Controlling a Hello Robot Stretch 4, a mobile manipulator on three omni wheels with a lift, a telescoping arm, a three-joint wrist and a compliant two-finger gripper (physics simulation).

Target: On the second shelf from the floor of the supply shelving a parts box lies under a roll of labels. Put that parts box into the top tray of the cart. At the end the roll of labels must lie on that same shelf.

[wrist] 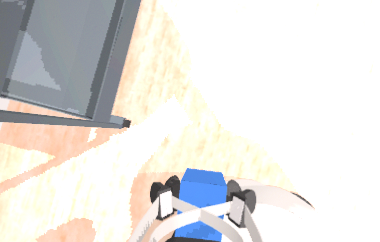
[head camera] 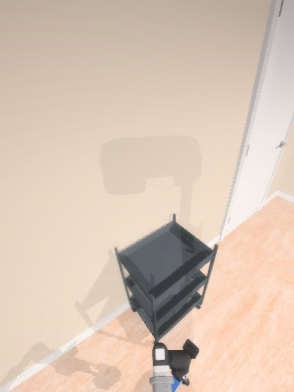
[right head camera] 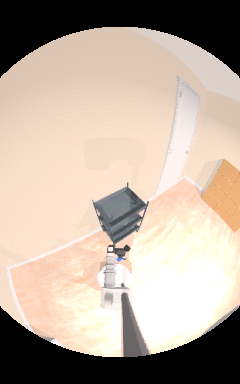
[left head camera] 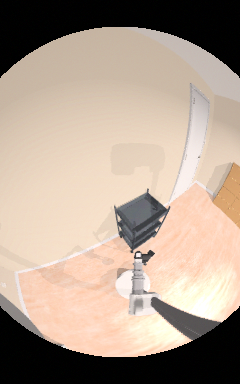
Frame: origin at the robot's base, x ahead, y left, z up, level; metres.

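Seen in the pictures: gripper, fingertip midpoint: [wrist: 202, 191].
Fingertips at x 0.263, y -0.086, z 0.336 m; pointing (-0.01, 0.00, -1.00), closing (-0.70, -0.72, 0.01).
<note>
A point is followed by its place in that frame.
My gripper [wrist: 202, 191] {x 0.263, y -0.087, z 0.335 m} is shut on a blue parts box [wrist: 201, 192] {x 0.272, y -0.094, z 0.388 m} [head camera: 176, 384] {x 0.226, y -0.065, z 0.386 m} [right head camera: 120, 259] {x 0.222, y -0.074, z 0.381 m}, which sits between the two fingertips in the wrist view. The dark grey cart [head camera: 154, 320] {x 0.454, y 0.020, z 0.509 m} [left head camera: 150, 220] {x 0.630, y -0.148, z 0.636 m} stands against the wall, beyond the gripper in the head view. Its top tray [head camera: 160, 254] {x 0.762, y -0.036, z 0.635 m} [wrist: 65, 60] {x 0.637, y 0.002, z 0.105 m} shows no box inside. In the wrist view the tray is at the upper left, apart from the box. The fingertips are largely hidden behind the wrist in the head view. The supply shelving and the roll of labels do not show in the current views.
A beige wall [head camera: 100, 90] {x 0.813, y 0.155, z 1.497 m} [left head camera: 75, 150] {x 0.656, y 0.388, z 1.347 m} runs behind the cart. A white door [head camera: 260, 135] {x 1.517, y -0.926, z 1.078 m} [left head camera: 197, 140] {x 1.642, y -1.112, z 1.239 m} [right head camera: 181, 135] {x 1.569, y -1.004, z 1.230 m} is to the cart's right. Brown boxes [left head camera: 231, 195] {x 1.110, y -2.203, z 0.457 m} [right head camera: 225, 195] {x 0.994, y -2.285, z 0.476 m} stand at the far right. Wood-look floor [head camera: 250, 310] {x 0.668, y -0.732, z -0.027 m} lies right of the cart.
</note>
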